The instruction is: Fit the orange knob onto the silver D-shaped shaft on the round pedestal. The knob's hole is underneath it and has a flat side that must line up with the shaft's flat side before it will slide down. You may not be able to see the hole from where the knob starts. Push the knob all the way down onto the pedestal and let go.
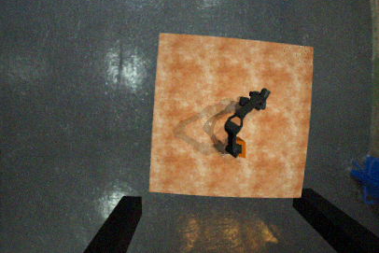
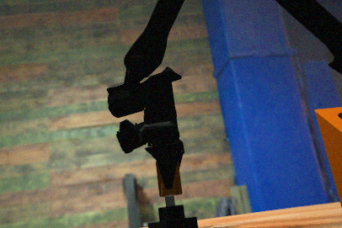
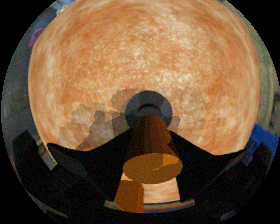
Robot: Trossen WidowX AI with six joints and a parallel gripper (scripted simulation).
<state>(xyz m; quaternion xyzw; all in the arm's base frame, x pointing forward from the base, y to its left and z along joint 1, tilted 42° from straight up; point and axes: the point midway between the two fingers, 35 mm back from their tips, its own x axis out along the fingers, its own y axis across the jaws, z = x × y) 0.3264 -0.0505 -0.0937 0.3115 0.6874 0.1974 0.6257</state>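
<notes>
Right now my gripper tip is 4 cm above the dark round pedestal. Round my gripper tip: orange knob 3 cm above.
</notes>
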